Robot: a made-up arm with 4 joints. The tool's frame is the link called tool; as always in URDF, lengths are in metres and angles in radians. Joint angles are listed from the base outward. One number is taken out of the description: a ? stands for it. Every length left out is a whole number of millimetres.
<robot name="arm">
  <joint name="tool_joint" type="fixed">
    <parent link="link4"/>
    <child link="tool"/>
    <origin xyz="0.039 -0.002 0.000" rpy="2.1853 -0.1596 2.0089"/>
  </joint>
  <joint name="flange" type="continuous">
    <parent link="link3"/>
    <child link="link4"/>
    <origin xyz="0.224 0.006 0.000" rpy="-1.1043 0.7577 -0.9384"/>
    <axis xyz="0 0 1"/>
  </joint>
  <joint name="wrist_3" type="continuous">
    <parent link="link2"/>
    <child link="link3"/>
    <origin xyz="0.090 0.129 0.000" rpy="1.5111 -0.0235 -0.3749"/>
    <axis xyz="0 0 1"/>
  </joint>
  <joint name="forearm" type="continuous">
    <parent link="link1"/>
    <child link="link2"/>
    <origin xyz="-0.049 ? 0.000" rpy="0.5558 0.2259 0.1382"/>
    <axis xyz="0 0 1"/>
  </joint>
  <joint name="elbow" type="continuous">
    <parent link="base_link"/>
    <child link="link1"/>
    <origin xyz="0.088 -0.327 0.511" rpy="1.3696 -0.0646 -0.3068"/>
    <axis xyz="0 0 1"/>
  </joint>
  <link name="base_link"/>
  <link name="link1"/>
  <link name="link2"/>
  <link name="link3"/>
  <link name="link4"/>
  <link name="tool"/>
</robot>
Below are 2 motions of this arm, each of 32 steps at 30 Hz.
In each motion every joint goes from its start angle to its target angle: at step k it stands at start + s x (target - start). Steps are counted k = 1, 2, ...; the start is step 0. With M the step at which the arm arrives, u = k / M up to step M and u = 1 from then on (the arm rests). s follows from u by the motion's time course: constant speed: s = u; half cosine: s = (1 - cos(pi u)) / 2; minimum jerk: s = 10 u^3 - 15 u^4 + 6 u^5.
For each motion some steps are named. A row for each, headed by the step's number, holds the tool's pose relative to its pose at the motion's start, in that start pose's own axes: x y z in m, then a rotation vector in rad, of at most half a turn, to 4 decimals.
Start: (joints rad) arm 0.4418 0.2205 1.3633 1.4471
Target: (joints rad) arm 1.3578 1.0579 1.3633 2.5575
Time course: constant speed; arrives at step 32
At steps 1, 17, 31, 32:
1: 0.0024 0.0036 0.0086 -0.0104 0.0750 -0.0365
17: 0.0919 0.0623 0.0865 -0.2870 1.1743 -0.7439
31: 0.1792 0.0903 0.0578 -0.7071 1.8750 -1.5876
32: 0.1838 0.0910 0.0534 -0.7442 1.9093 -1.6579

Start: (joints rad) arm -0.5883 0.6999 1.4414 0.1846
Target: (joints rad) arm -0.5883 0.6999 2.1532 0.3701
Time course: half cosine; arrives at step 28
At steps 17, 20, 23, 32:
17: 0.1162 -0.0121 -0.0030 0.0119 -0.0310 -0.5255
20: 0.1402 -0.0220 -0.0016 0.0216 -0.0405 -0.6409
23: 0.1577 -0.0312 -0.0001 0.0307 -0.0485 -0.7284
32: 0.1692 -0.0384 0.0012 0.0378 -0.0544 -0.7884

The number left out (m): 0.052
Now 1 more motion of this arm.
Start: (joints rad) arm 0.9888 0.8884 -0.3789 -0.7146
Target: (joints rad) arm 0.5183 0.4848 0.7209 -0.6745
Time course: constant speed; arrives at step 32
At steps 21, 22, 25, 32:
21: 0.0183 -0.0545 -0.2620 -0.9635 0.2511 -0.1791
22: 0.0170 -0.0620 -0.2713 -1.0113 0.2546 -0.1843
25: 0.0127 -0.0859 -0.2962 -1.1552 0.2598 -0.1977
32: 0.0023 -0.1484 -0.3367 -1.4912 0.2403 -0.2159

